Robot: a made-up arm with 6 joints.
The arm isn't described. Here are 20 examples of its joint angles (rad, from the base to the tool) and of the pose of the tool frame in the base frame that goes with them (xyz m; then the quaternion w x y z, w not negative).
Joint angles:
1: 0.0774 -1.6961 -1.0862 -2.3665 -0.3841 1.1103
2: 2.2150 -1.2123 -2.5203 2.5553 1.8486 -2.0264
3: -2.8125 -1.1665 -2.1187 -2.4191 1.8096 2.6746
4: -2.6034 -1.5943 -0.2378 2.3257 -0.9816 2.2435
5: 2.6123 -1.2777 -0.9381 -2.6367 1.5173 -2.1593
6: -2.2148 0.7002 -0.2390 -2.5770 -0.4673 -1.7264
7: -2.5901 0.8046 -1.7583 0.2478 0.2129 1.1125
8: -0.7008 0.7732 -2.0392 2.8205 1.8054 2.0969
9: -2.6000 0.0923 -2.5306 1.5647 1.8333 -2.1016
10: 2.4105 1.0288 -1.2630 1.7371 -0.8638 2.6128
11: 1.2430 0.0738 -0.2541 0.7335 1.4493 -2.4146
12: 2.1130 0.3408 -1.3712 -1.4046 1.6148 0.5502
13: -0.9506 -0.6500 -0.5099 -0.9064 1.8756 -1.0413
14: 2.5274 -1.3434 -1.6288 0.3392 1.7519 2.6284
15: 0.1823 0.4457 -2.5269 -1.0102 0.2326 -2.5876
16: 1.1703 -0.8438 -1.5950 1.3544 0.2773 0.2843
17: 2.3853 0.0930 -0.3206 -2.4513 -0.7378 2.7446
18: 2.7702 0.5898 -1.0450 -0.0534 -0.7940 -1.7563
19: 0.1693 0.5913 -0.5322 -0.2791 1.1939 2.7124
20: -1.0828 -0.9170 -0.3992 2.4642 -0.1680 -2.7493
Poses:
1: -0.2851 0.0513 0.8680 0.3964 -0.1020 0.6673 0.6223
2: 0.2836 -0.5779 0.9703 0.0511 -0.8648 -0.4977 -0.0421
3: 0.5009 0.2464 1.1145 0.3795 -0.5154 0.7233 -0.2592
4: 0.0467 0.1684 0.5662 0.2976 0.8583 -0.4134 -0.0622
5: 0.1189 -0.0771 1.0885 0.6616 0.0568 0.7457 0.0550
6: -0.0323 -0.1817 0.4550 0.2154 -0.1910 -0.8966 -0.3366
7: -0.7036 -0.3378 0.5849 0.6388 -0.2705 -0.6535 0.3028
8: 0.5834 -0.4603 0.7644 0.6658 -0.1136 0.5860 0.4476
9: -0.2917 -0.2766 1.1508 0.2827 0.6496 0.5710 0.4148
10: -0.1933 0.3961 0.3751 0.1578 -0.4876 0.8011 -0.3092
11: 0.0470 0.0850 0.4912 0.8298 0.0649 -0.4140 0.3686
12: -0.1884 0.5439 0.7054 0.0486 0.1292 0.8805 0.4536
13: -0.0772 -0.2150 0.7708 0.3184 -0.9362 -0.0360 0.1444
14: 0.1898 -0.1010 1.0708 0.4726 -0.8702 0.0230 0.1373
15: 0.5017 0.0782 1.1724 0.4866 0.0934 0.7593 -0.4218
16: 0.0678 -0.0544 1.1874 0.8906 -0.0793 0.2547 -0.3684
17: -0.2046 -0.0017 0.6137 0.3814 -0.4132 -0.7861 0.2564
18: -0.5336 0.2949 0.6013 0.2991 0.8268 -0.4586 -0.1289
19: 0.2708 -0.0698 0.3433 0.7247 0.5440 -0.3570 0.2266
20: -0.0395 -0.0996 0.6365 0.3602 0.6327 0.0465 0.6840
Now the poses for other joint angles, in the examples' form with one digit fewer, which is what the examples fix.
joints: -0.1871 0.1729 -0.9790 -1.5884 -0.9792 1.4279
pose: 0.375 0.037 0.767 0.524 -0.442 -0.214 -0.696
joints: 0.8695 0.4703 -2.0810 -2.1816 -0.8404 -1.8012
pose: 0.239 0.483 0.865 0.504 -0.697 0.447 -0.246
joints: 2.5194 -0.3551 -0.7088 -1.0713 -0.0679 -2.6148
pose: -0.332 0.173 0.879 0.486 -0.867 0.107 0.009
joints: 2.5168 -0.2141 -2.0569 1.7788 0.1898 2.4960
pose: -0.214 0.288 1.169 0.139 0.729 -0.274 -0.612
